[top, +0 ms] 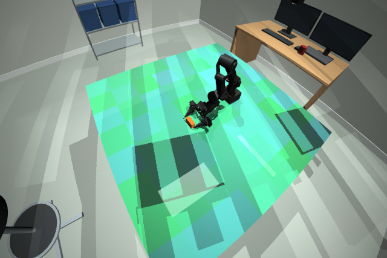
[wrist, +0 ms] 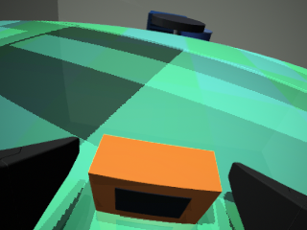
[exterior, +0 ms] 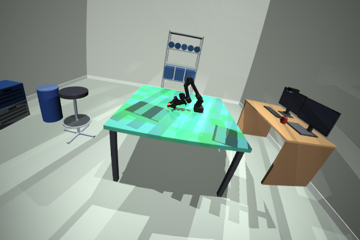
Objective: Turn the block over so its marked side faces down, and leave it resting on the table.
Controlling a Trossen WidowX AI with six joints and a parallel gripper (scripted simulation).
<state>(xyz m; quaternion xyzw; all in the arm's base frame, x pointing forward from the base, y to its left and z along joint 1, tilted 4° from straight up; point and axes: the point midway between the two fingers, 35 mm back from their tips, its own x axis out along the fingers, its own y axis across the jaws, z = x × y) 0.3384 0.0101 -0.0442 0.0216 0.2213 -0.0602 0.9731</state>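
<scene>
Right now the orange block is 2 cm behind my gripper tip and 1 cm below it.
</scene>
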